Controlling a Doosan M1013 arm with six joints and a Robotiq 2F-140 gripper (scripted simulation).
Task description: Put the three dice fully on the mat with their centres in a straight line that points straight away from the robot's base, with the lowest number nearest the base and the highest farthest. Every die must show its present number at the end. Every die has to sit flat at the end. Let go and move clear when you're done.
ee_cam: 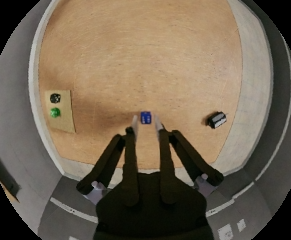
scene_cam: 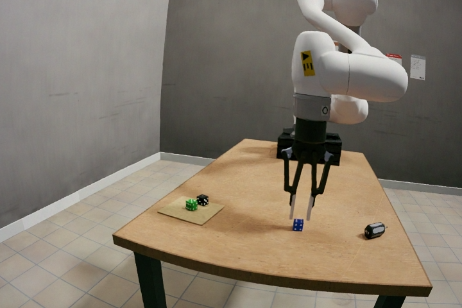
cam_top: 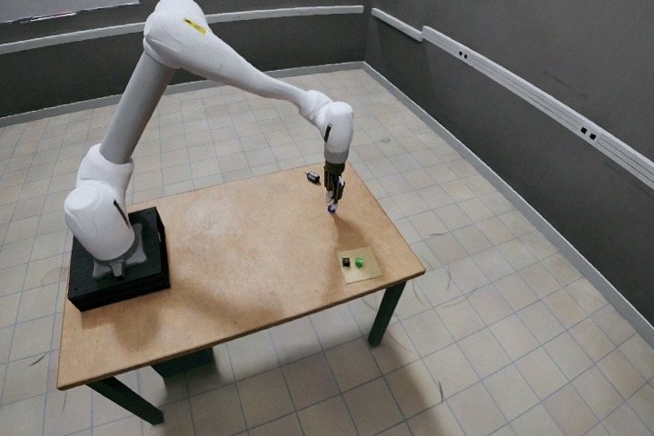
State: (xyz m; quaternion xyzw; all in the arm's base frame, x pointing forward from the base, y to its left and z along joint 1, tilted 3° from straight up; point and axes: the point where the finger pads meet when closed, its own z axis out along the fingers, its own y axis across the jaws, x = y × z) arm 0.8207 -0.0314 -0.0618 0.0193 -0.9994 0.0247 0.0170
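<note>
Now: the blue die 5 cm below my hand. The rest, counted from my hand: tan mat: 3 cm behind, 29 cm to the right, 6 cm below; green die: 3 cm behind, 29 cm to the right, 5 cm below; black die: 8 cm behind, 28 cm to the right, 5 cm below.
</note>
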